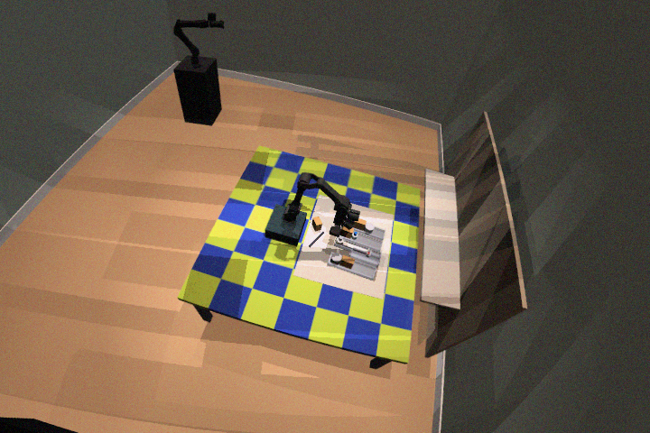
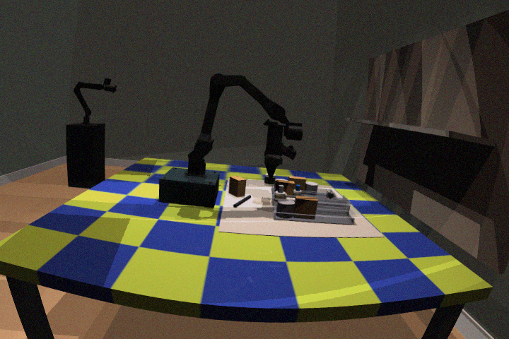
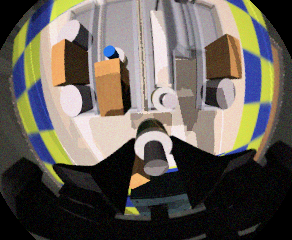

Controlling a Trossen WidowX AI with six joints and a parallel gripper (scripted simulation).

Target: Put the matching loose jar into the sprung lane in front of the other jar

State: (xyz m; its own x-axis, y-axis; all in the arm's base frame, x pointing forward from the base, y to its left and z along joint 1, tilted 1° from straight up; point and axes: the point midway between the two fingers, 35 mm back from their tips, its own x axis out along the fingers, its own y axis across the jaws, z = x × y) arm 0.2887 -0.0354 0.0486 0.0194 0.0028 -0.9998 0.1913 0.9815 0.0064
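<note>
My gripper tip is 100 mm past the black pen, 30 mm to the left of it and 90 mm above it.
</note>
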